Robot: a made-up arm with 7 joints.
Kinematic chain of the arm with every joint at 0, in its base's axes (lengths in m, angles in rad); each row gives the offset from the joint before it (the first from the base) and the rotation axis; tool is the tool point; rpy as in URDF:
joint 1: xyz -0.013 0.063 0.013 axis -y
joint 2: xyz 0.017 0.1 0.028 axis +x
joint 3: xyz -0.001 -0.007 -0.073 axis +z
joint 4: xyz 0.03 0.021 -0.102 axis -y
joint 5: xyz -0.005 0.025 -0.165 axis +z
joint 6: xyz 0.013 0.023 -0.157 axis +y
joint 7: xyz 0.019 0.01 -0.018 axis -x
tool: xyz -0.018 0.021 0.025 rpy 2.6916 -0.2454 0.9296
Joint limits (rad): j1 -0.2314..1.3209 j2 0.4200..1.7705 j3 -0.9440..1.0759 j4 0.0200..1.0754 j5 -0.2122..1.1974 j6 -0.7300..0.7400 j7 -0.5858..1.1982
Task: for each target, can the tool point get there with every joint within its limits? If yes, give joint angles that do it. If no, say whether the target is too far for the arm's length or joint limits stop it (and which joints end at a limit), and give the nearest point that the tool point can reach.
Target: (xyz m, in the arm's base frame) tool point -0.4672 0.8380 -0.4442
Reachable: no: too far | nearest point -0.1588 0.5641 -0.2763 | short by 0.445 m
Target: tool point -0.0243 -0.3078 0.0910
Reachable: no: joint limits stop it (at a limit: joint 1, joint 2, joint 3, joint 4, joint 5, joint 6, joint 7) | nearest point 0.3775 0.0862 0.1858 | short by 0.571 m
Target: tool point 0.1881 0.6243 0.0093
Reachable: yes | joints -0.0366 1.4363 -0.3044 0.4128 -0.0601 -0.5900 -0.0469
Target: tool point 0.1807 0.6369 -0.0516
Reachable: yes | joints 0.8513 0.9867 -0.2302 0.1595 0.7041 0.4829 0.8274
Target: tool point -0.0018 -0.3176 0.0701
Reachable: no: joint limits stop it (at a limit: joint 1, joint 2, joint 3, joint 4, joint 5, joint 6, joint 7) | nearest point 0.3775 0.0862 0.1858 | short by 0.566 m
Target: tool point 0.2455 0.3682 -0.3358
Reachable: yes | joints -0.0944 0.6172 -0.4782 0.8813 0.6987 -0.5776 0.2749
